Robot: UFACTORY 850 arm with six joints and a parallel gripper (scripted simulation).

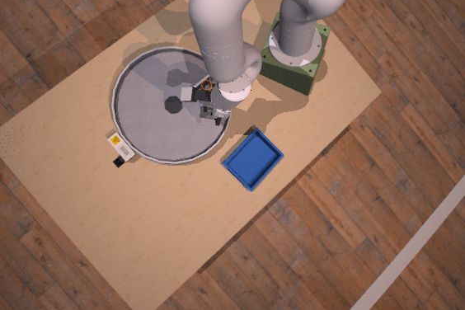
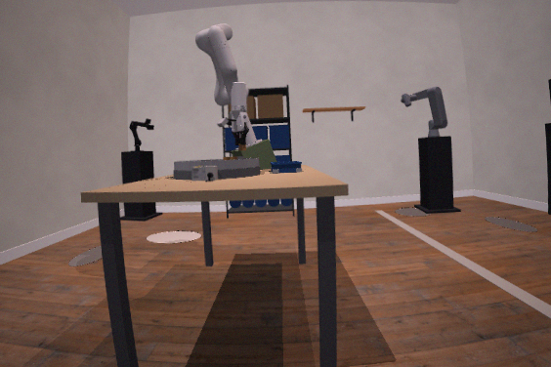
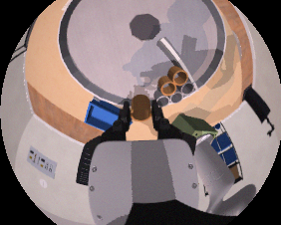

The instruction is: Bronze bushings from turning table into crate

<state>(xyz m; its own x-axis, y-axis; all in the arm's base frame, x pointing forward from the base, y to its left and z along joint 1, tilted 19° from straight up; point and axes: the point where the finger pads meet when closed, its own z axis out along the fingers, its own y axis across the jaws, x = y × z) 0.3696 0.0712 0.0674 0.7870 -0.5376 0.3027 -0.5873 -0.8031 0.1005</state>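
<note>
Now: hand 230 mm to the right of the blue crate, 150 mm above it and 40 mm past it. From my hand the other things lie so: round grey turning table: 120 mm below, 100 mm to the right, 100 mm ahead.
</note>
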